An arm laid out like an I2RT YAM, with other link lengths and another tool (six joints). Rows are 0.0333 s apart.
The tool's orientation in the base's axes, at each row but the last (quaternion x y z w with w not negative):
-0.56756 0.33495 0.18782 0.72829
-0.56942 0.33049 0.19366 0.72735
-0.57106 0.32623 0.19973 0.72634
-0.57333 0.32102 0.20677 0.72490
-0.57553 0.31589 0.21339 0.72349
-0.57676 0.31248 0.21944 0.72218
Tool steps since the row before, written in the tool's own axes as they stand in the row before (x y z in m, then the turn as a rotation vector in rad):
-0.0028 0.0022 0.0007 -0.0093 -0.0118 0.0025
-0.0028 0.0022 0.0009 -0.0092 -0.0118 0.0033
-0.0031 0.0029 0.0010 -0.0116 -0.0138 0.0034
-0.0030 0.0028 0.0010 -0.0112 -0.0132 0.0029
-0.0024 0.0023 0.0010 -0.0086 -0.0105 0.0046
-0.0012 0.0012 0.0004 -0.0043 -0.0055 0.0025
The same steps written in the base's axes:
-0.0032 0.0016 0.0005 0.0018 0.0000 0.0151
-0.0032 0.0017 0.0005 0.0021 0.0008 0.0152
-0.0039 0.0020 0.0003 0.0018 0.0005 0.0183
-0.0038 0.0019 0.0003 0.0015 0.0002 0.0175
-0.0030 0.0017 0.0002 0.0019 0.0023 0.0140
-0.0016 0.0007 0.0001 0.0012 0.0013 0.0072

